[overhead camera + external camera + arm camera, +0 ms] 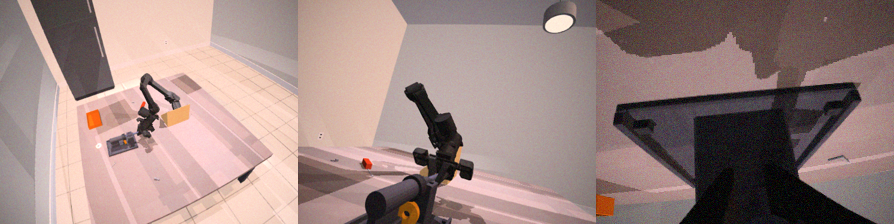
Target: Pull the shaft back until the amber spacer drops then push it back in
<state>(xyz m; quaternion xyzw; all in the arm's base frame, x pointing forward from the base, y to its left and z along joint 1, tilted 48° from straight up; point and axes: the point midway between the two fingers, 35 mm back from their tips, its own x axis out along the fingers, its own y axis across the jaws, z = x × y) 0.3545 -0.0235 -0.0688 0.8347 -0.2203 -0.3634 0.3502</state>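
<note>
Now: the amber spacer 10 cm ahead of my gripper tip, 2 cm below it and 1 cm to the right of it. From my gripper tip the other things lie so: screw 36 cm to the left, 5 cm below, 2 cm ahead; red-handled tool 30 cm to the right, 16 cm behind, 5 cm below; white ring 31 cm ahead, 9 cm to the right, 5 cm below.
</note>
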